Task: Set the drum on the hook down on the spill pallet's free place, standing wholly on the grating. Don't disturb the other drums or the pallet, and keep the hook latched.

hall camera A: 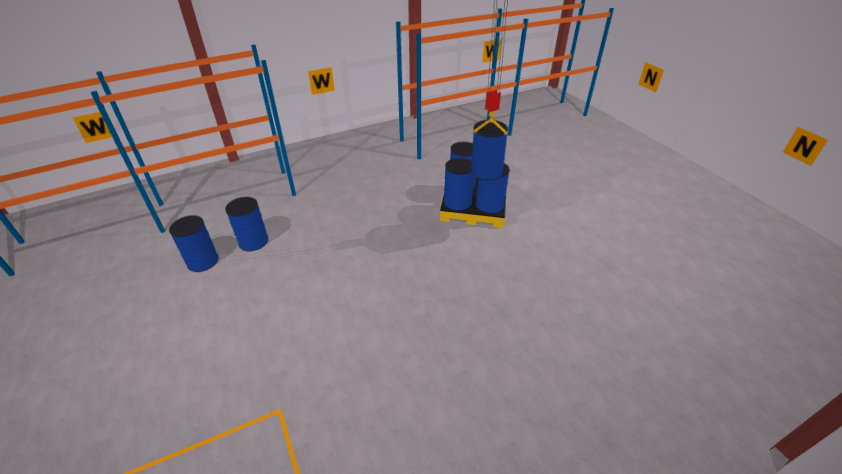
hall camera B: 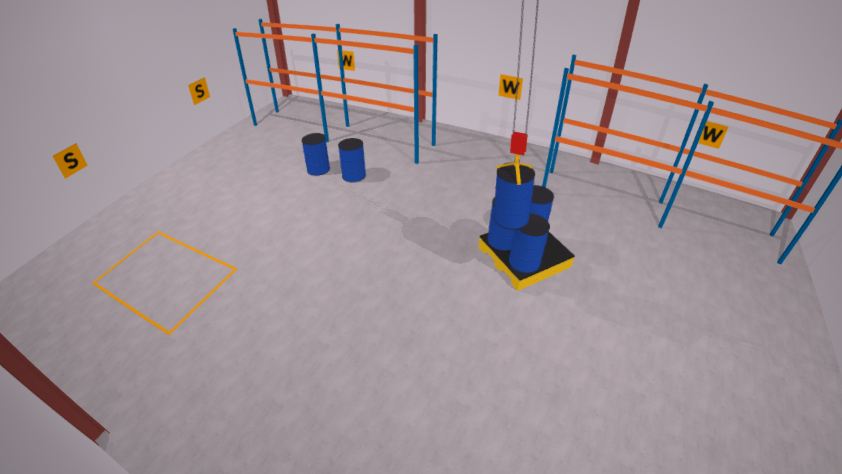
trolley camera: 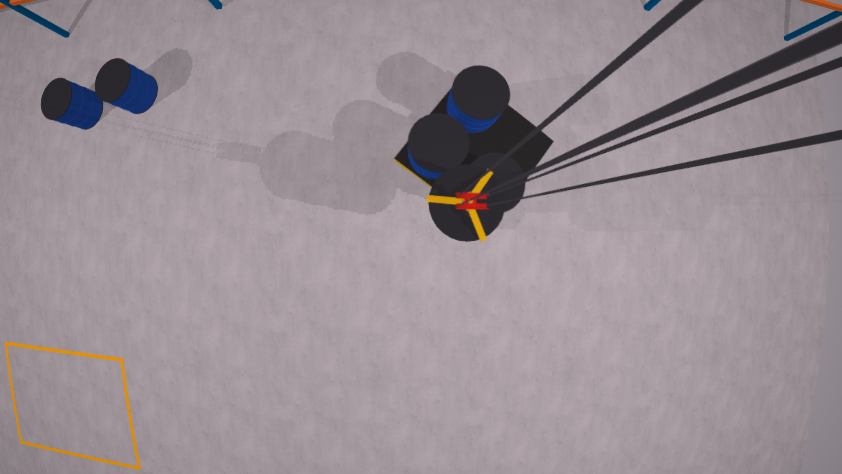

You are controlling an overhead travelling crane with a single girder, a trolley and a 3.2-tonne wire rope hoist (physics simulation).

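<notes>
The blue drum [hall camera A: 489, 154] [hall camera B: 512, 200] [trolley camera: 453, 220] hangs upright from my hook [hall camera A: 492, 115] [hall camera B: 517, 157] [trolley camera: 471, 200] by a yellow three-legged sling. The black-topped yellow spill pallet [hall camera A: 471, 218] [hall camera B: 547, 273] [trolley camera: 506, 132] carries three blue drums: one [hall camera A: 458, 191] [hall camera B: 499, 235] [trolley camera: 438, 138], a second [hall camera A: 492, 197] [hall camera B: 526, 253] [trolley camera: 516, 188] and a third [hall camera A: 461, 150] [hall camera B: 542, 206] [trolley camera: 480, 91]. The free place is the right corner in the trolley view. The hung drum overlaps the second drum in every view. The latch is too small to see.
Two blue drums [hall camera A: 194, 247] [hall camera B: 352, 161] stand apart on the floor. Blue and orange racks [hall camera A: 418, 97] [hall camera B: 416, 105] line the wall behind the pallet. An orange outlined square [hall camera B: 197, 252] [trolley camera: 64, 351] is marked on the floor, far from the pallet.
</notes>
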